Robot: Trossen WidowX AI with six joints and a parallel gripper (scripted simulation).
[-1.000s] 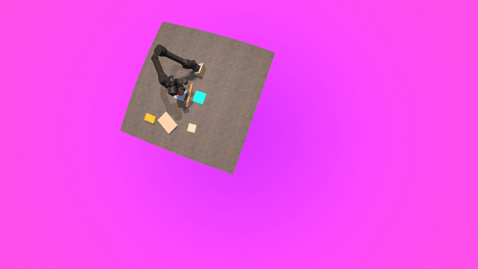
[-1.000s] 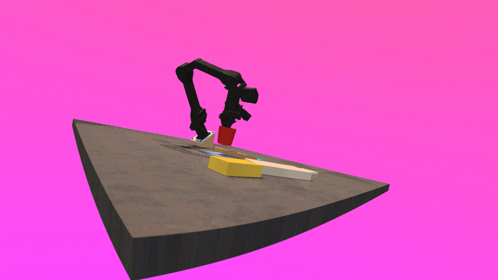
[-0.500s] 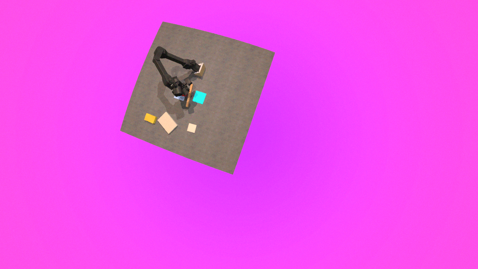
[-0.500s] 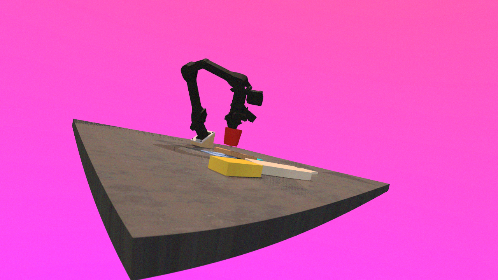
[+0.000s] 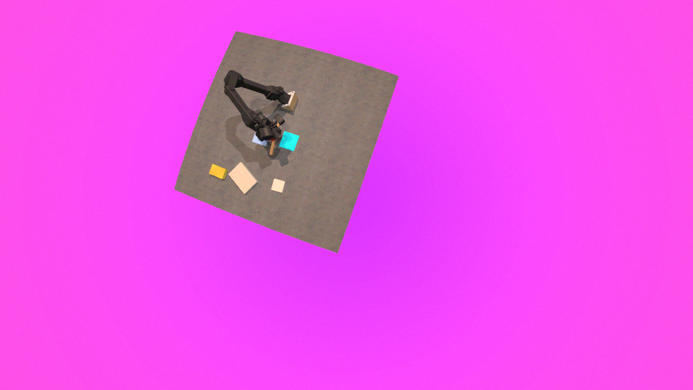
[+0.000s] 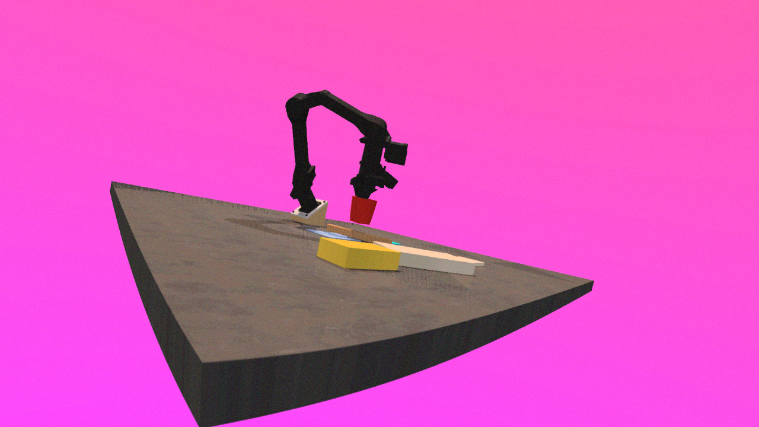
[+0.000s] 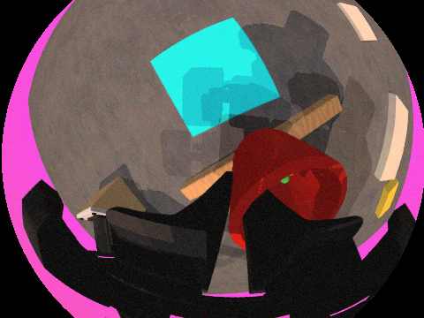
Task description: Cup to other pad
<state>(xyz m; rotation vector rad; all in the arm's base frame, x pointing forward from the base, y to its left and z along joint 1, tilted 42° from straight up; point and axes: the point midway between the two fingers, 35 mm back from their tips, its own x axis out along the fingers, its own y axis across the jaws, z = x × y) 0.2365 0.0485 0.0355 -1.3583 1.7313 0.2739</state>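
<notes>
Now: gripper tip 3 cm short of the green marble, 3 cm to the left of it and 2 cm above it. From my gripper tip the other things lie so: cyan pad (1 cm ahead, 8 cm to the left, 9 cm below); orange bar (3 cm ahead, 2 cm to the right, 8 cm below); red cup (3 cm ahead, 2 cm to the right).
</notes>
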